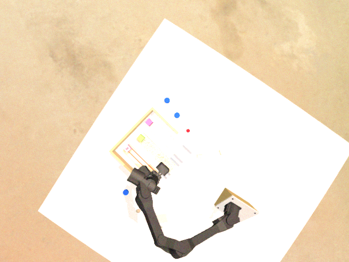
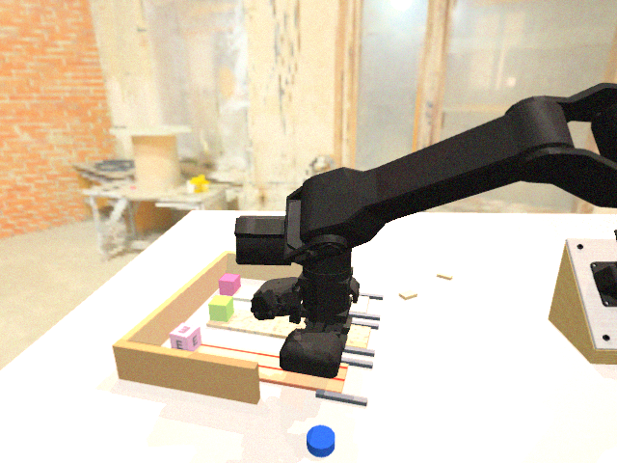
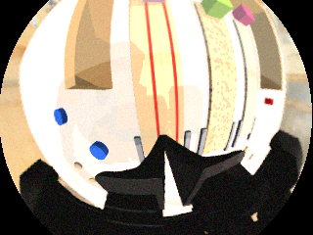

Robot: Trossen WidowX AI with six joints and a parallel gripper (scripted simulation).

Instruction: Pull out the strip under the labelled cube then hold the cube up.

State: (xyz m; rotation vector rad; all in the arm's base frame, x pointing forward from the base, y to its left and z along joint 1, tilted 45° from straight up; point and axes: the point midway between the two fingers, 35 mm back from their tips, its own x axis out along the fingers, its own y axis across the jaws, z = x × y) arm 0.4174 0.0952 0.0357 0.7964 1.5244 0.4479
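Right now the cube is 200 mm ahead of my gripper tip, 50 mm to the right of it and 20 mm above it. Also, from my gripper tip: red cylinder 30 mm behind, 300 mm to the right, 10 mm above.
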